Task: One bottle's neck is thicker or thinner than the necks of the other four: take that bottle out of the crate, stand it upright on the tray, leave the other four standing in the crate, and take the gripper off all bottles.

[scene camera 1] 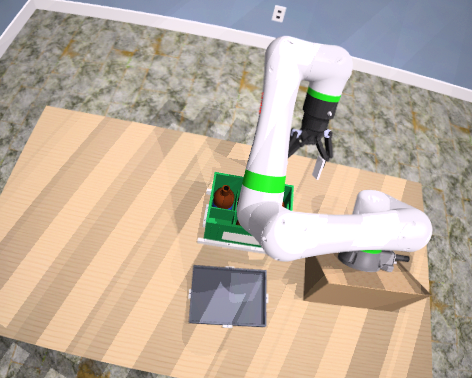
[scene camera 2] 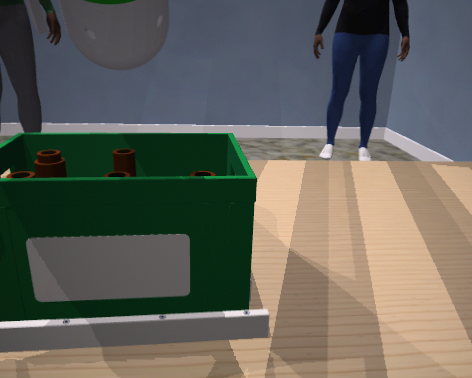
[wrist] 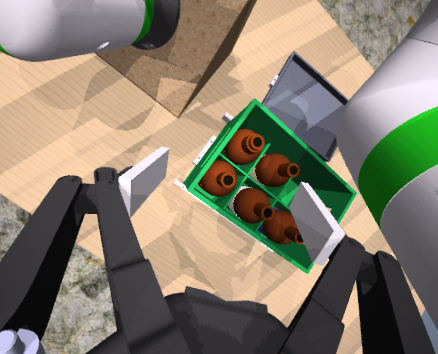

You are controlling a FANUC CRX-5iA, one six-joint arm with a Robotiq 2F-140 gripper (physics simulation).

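Seen in the pictures: gripper, between the fingertips: [scene camera 1: 297, 178] [wrist: 231, 178]; arm's base, origin of its link: [scene camera 1: 358, 262] [wrist: 141, 0].
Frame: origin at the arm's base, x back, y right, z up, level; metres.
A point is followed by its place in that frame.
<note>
The green crate [scene camera 1: 215, 232] @(y 0.041, x -0.494, z -0.019 m) [scene camera 2: 220, 250] @(y 0.226, x -0.495, z -0.018 m) [wrist: 310, 165] @(y 0.047, x -0.429, z 0.025 m) holds five upright brown bottles. The bottle with the thicker, stepped neck [scene camera 2: 50, 167] @(y 0.104, x -0.310, z 0.032 m) [wrist: 244, 146] @(y 0.102, x -0.296, z 0.024 m) stands in the corner compartment on the tray's side, at the robot base's end. The other bottles [wrist: 218, 178] @(y 0.177, x -0.290, z 0.027 m) [wrist: 275, 170] @(y 0.095, x -0.379, z 0.009 m) [wrist: 252, 205] @(y 0.179, x -0.379, z 0.009 m) [wrist: 281, 226] @(y 0.178, x -0.460, z 0.006 m) have plain necks; the last of these also shows in scene camera 1 [scene camera 1: 224, 197] @(y 0.161, x -0.481, z 0.009 m). The arm hides most of the crate there. The grey tray [scene camera 1: 210, 305] @(y -0.182, x -0.474, z -0.113 m) [wrist: 310, 95] @(y -0.184, x -0.401, z -0.113 m) bears no bottle. My gripper [scene camera 1: 305, 161] [wrist: 231, 178] @(y 0.183, x -0.271, z 0.169 m) is open and empty, high above the table, off the crate's base-side end.
The robot base stands on a brown block [scene camera 1: 360, 295] @(y -0.128, x -0.020, z 0.048 m) [wrist: 200, 50] @(y 0.002, x -0.130, z 0.000 m) to the right of the tray in scene camera 1. White rails [scene camera 1: 230, 244] @(y 0.033, x -0.434, z -0.088 m) [scene camera 2: 135, 327] @(y 0.236, x -0.410, z -0.095 m) lie along the crate's foot. The arm's elbow [scene camera 1: 280, 230] @(y -0.086, x -0.359, z 0.368 m) hangs over the crate's right part in that view. Two people stand beyond the table.
</note>
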